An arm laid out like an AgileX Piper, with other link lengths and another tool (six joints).
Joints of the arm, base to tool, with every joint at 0 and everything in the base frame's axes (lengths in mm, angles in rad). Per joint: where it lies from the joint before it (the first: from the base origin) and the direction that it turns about. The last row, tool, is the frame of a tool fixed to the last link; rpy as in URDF.
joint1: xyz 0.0 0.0 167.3 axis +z
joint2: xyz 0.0 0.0 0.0 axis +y
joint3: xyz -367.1 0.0 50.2 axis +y
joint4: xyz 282.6 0.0 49.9 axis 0.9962 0 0.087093
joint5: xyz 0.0 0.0 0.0 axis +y
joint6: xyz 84.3 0.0 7.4 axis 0.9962 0 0.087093
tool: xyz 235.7 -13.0 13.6 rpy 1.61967 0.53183 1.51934
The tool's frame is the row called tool.
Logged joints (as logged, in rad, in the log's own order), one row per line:
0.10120, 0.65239, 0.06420, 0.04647, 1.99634, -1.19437
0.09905, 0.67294, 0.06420, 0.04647, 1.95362, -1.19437
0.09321, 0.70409, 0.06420, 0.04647, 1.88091, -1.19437
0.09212, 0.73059, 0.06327, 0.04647, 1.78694, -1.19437
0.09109, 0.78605, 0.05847, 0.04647, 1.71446, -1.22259
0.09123, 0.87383, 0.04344, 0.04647, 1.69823, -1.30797
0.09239, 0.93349, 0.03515, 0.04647, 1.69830, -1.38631
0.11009, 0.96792, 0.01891, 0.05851, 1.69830, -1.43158
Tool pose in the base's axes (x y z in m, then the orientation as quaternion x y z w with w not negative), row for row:
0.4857, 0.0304, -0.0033, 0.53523, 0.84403, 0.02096, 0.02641
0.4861, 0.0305, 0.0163, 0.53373, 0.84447, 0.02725, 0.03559
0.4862, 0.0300, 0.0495, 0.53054, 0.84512, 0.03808, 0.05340
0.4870, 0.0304, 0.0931, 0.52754, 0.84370, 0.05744, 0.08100
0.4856, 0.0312, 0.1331, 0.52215, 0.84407, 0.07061, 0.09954
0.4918, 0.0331, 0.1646, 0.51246, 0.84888, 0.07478, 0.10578
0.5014, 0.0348, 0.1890, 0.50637, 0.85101, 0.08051, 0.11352
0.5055, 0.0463, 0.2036, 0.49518, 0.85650, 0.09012, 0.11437
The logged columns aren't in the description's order. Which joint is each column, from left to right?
Columns, left to right: joint4, joint5, joint6, joint1, joint2, joint3.
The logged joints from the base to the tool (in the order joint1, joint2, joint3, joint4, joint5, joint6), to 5 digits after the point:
0.04647, 1.99634, -1.19437, 0.10120, 0.65239, 0.06420
0.04647, 1.95362, -1.19437, 0.09905, 0.67294, 0.06420
0.04647, 1.88091, -1.19437, 0.09321, 0.70409, 0.06420
0.04647, 1.78694, -1.19437, 0.09212, 0.73059, 0.06327
0.04647, 1.71446, -1.22259, 0.09109, 0.78605, 0.05847
0.04647, 1.69823, -1.30797, 0.09123, 0.87383, 0.04344
0.04647, 1.69830, -1.38631, 0.09239, 0.93349, 0.03515
0.05851, 1.69830, -1.43158, 0.11009, 0.96792, 0.01891

